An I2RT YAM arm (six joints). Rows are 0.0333 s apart.
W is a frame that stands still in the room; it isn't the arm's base.
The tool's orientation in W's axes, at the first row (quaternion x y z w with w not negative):
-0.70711, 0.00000, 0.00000, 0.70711
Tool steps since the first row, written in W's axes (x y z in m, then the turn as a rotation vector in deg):
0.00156, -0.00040, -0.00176, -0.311, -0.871, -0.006
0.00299, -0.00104, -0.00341, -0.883, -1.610, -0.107
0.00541, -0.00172, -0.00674, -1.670, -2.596, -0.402
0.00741, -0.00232, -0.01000, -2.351, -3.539, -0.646
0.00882, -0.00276, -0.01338, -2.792, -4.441, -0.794
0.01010, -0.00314, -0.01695, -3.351, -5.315, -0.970
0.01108, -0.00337, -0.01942, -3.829, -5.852, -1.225
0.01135, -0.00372, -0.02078, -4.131, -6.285, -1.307
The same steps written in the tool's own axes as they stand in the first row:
0.00156, 0.00176, -0.00040, -0.311, 0.006, -0.871
0.00299, 0.00341, -0.00104, -0.883, 0.107, -1.610
0.00541, 0.00674, -0.00172, -1.670, 0.402, -2.596
0.00741, 0.01000, -0.00232, -2.351, 0.646, -3.539
0.00882, 0.01338, -0.00276, -2.792, 0.794, -4.441
0.01010, 0.01695, -0.00314, -3.351, 0.970, -5.315
0.01108, 0.01942, -0.00337, -3.829, 1.225, -5.852
0.01135, 0.02078, -0.00372, -4.131, 1.307, -6.285

